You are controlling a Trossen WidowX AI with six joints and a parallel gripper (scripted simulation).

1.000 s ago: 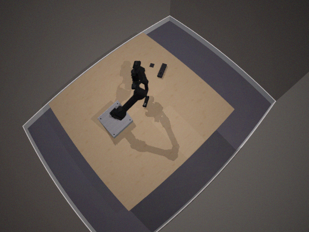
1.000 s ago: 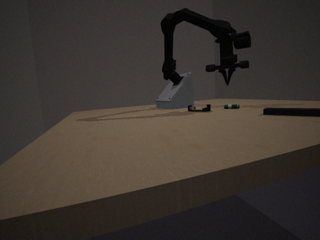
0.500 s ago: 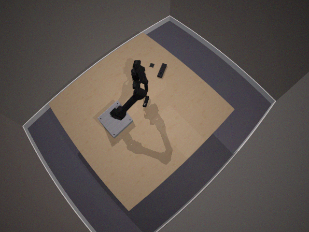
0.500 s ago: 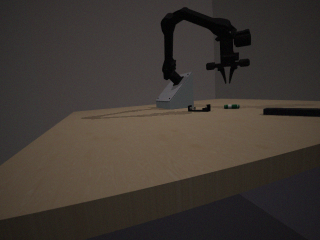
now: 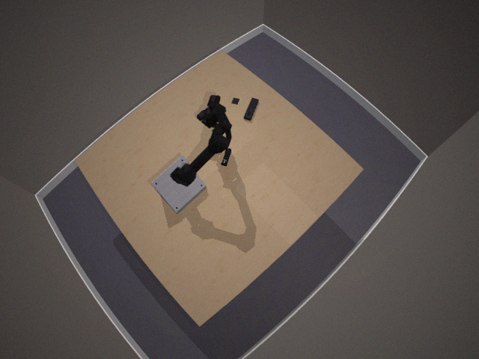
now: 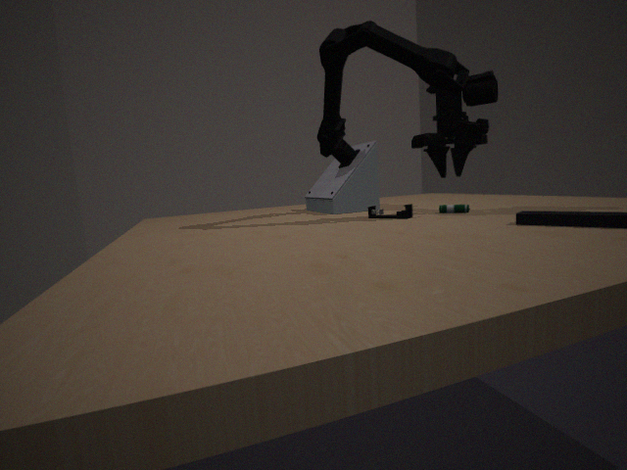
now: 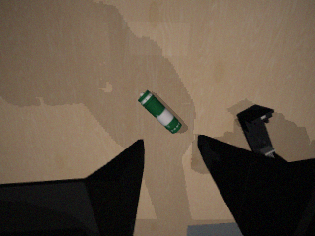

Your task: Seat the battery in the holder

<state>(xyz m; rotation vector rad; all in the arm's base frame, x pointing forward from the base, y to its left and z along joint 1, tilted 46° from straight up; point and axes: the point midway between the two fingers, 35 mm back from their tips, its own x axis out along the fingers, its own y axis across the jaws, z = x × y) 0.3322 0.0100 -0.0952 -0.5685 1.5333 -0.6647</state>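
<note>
Right now my gripper tip is 80 mm above the white battery. Round my gripper tip: small black square (280 mm ahead, 80 mm to the left, 80 mm below); long black bar (300 mm ahead, 40 mm to the right, 70 mm below).
</note>
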